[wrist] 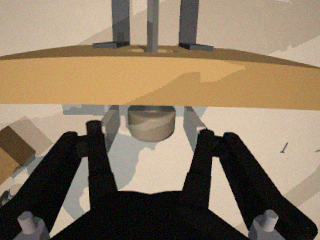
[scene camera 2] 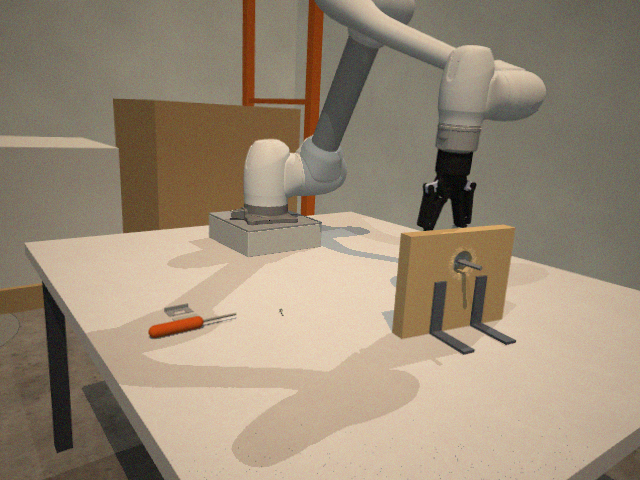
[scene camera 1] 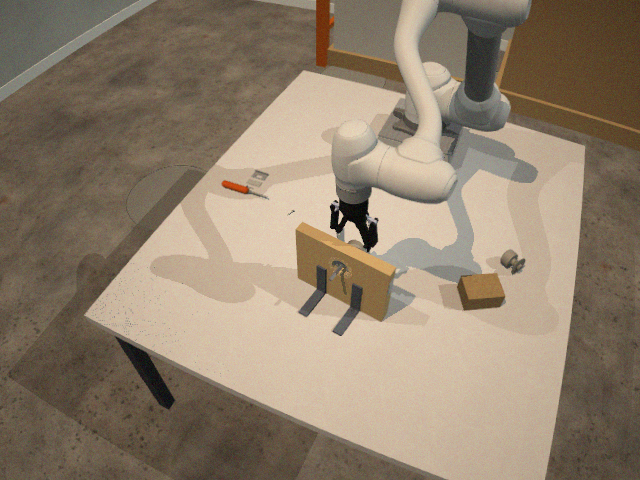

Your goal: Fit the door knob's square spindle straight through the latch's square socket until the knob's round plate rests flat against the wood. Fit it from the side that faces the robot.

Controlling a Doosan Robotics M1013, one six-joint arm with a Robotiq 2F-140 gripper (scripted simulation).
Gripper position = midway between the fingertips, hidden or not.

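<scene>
A wooden panel [wrist: 175,76] and a small wooden block [scene camera 1: 481,291] are visible. My gripper [scene camera 1: 353,251] is visible as well, and the wrist view includes the gripper too [wrist: 151,116].
</scene>
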